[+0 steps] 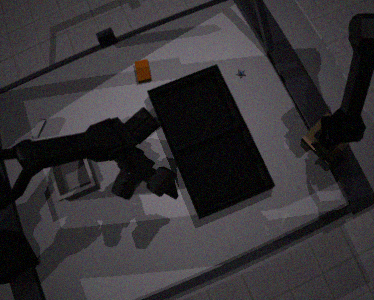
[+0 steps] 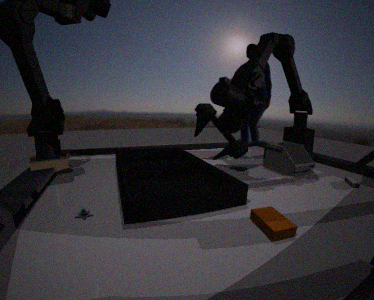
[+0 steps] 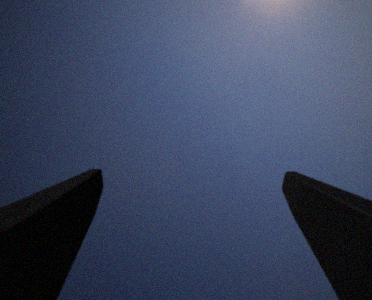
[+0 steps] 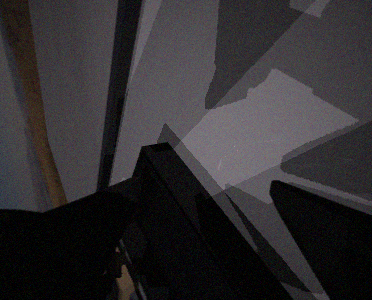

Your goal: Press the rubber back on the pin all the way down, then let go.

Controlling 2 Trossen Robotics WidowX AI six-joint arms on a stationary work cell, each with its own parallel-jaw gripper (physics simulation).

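Places are measured from the left arm's base along level axes (x up, y back, z right), in metres.
Pixels of known places: left gripper, fingertip midpoint: [image 3: 194, 179]; right gripper, fingertip midpoint: [image 1: 166, 191] [image 2: 204, 148] [image 4: 204, 184]; left arm's base, origin of the base link: [image 1: 329, 136] [image 2: 47, 157] [image 4: 112, 284]; right arm's base, origin of the base link: [image 2: 299, 128].
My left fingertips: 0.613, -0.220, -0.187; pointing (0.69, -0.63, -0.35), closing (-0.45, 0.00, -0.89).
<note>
For each thing: its top centre in the pictures, then the offset to it from my left fingertips, as dx, dy, dz. "spot": a spot on its surface instead.
- pin, middle of its top: [image 2: 83, 209] [image 1: 241, 72] -0.640, +0.195, +0.492
- large black box, middle of its top: [image 2: 162, 162] [image 1: 208, 136] -0.614, -0.015, +0.413
- orange block, middle of its top: [image 2: 273, 217] [image 1: 142, 69] -0.635, -0.006, +0.695
- grey tray, surface spot: [image 2: 288, 158] spot: -0.605, -0.283, +0.610
The pin [image 1: 240, 73] [image 2: 83, 213] is a small star-shaped piece with a blue knob on top. It lies on the table beside the long side of the black box, far from both grippers. It is too small to tell how the rubber back sits on it. My right gripper [image 1: 150, 196] [image 2: 207, 145] [image 4: 204, 184] is open and empty. It hangs low over the table on the other side of the box. My left gripper [image 3: 194, 179] [image 2: 100, 9] is open and empty. It is raised high and points at the sky.
A large black box [image 1: 209, 140] [image 2: 171, 181] [image 4: 202, 238] fills the middle of the table. An orange block [image 1: 143, 70] [image 2: 273, 223] lies near one of its corners. A grey tray [image 1: 73, 178] [image 2: 288, 158] stands by the right arm's base. A person in blue [image 2: 258, 119] stands behind the right arm.
</note>
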